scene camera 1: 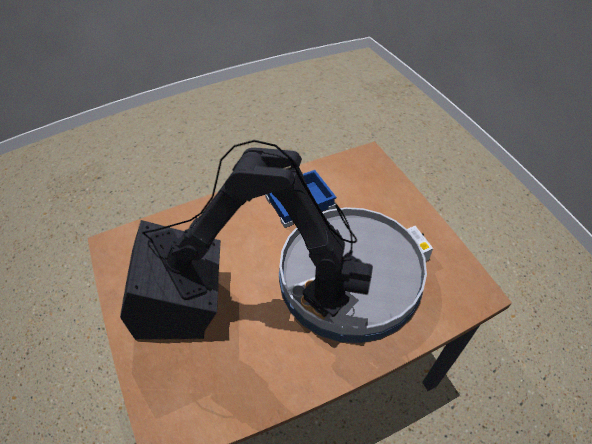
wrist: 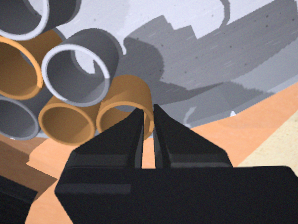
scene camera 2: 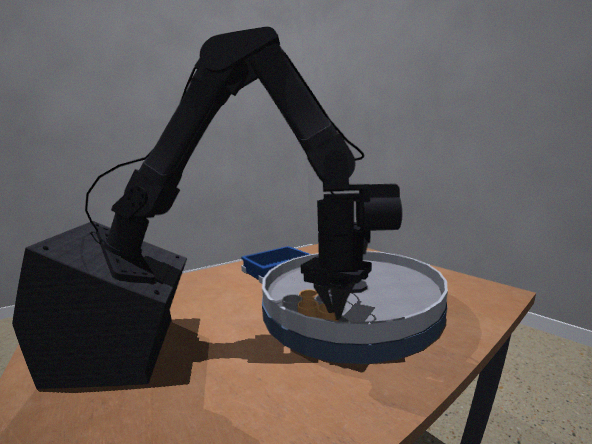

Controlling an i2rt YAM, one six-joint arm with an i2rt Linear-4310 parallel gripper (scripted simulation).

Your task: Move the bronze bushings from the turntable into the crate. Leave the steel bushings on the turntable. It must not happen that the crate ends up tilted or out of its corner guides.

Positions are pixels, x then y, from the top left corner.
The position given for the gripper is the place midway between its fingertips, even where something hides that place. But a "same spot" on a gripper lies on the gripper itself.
gripper: scene camera 1; wrist 148,111; scene camera 2
same spot on gripper: [scene camera 1: 325,302] = [scene camera 2: 339,263]
same spot on grey turntable: [wrist: 179,57] = [scene camera 2: 355,321]
